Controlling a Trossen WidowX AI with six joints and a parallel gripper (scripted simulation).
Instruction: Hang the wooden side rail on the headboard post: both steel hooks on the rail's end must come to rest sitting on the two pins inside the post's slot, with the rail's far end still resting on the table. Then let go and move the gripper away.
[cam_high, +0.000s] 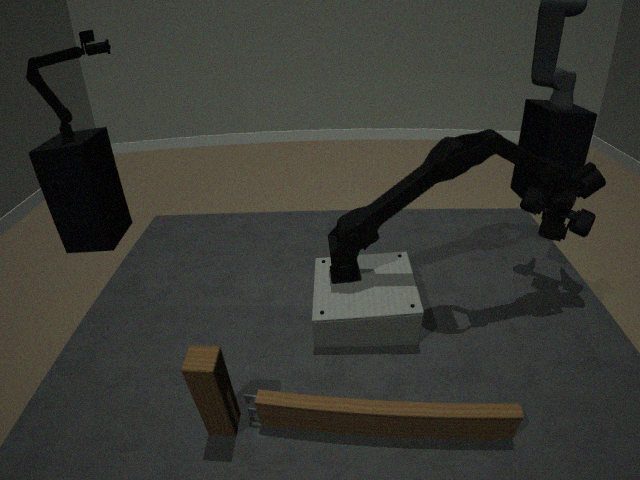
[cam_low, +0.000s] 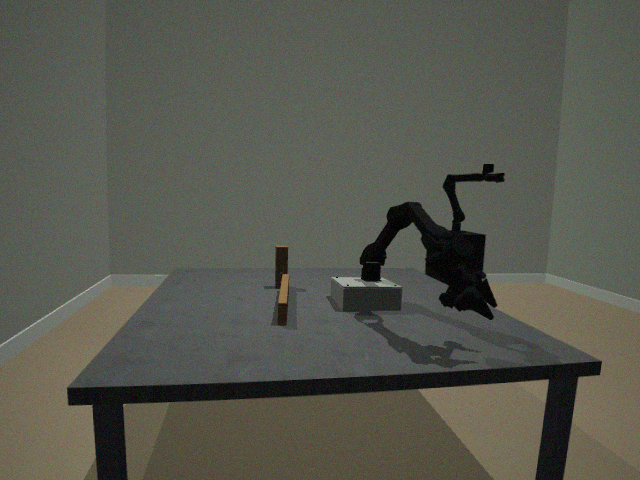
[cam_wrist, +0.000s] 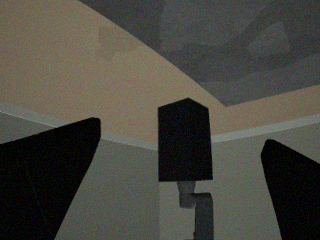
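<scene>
Now: the wooden headboard post 44 cm ahead of my gripper tip, 83 cm to the right of it and 4 cm below it.
</scene>
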